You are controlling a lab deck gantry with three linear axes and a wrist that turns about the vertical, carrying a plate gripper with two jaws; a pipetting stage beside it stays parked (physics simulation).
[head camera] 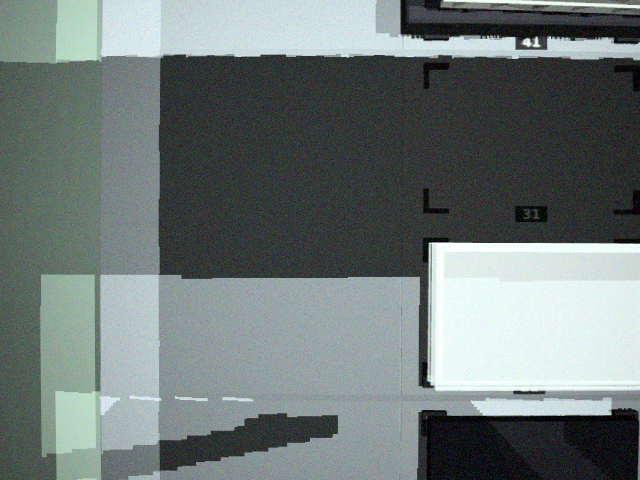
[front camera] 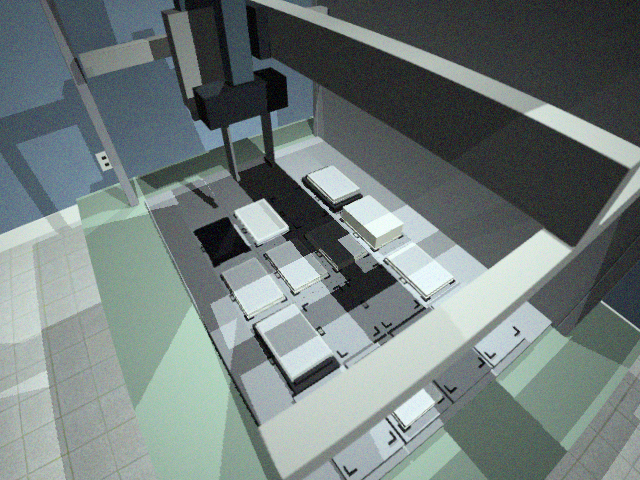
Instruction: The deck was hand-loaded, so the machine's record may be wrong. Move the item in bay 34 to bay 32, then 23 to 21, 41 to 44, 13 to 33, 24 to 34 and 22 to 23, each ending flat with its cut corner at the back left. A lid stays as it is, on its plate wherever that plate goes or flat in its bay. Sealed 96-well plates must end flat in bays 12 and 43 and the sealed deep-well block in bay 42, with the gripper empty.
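Where they show: gripper, fingertip midpoint: [front camera: 253, 169]; robot's base, link origin: [front camera: 195, 232].
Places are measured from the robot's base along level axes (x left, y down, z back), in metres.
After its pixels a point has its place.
My gripper [front camera: 251, 171] @[x 0.150, y -0.160, z -0.064 m] hangs above the far left end of the deck, jaws apart and empty; it does not show in the head view. A white rimmed item [front camera: 261, 221] @[x 0.148, y -0.015, z -0.073 m] [head camera: 537, 330] @[x 0.142, y -0.014, z -0.060 m] lies flat in bay 21. A white-topped plate [front camera: 333, 183] @[x 0.362, y -0.037, z -0.072 m] stands on a wider dark base in bay 41. White plates lie in bay 32 [front camera: 338, 245] @[x 0.255, y -0.014, z -0.242 m], bay 22 [front camera: 298, 268] @[x 0.145, y -0.014, z -0.247 m], bay 12 [front camera: 255, 291] @[x 0.040, y -0.014, z -0.250 m] and bay 43 [front camera: 421, 269] @[x 0.362, y -0.014, z -0.400 m]. The tall block [front camera: 373, 221] @[x 0.351, y -0.042, z -0.246 m] stands in bay 42. Bay 13 holds a white plate [front camera: 295, 343] @[x 0.042, y -0.037, z -0.404 m] on a dark base. Cut corners are unclear.
A black item [front camera: 221, 240] @[x 0.042, y -0.008, z -0.070 m] [head camera: 532, 449] @[x 0.069, y -0.008, z -0.062 m] lies in bay 11. A small part of a white plate [front camera: 415, 407] @[x 0.141, y -0.029, z -0.606 m] shows in bay 24, below the front beam [front camera: 413, 356] @[x 0.016, y -0.400, z -0.623 m]. Bays 31, 23, 33, 34 and 44 hold no plate. A frame post [front camera: 98, 124] @[x -0.104, y -0.239, z 0.207 m] rises at the far left.
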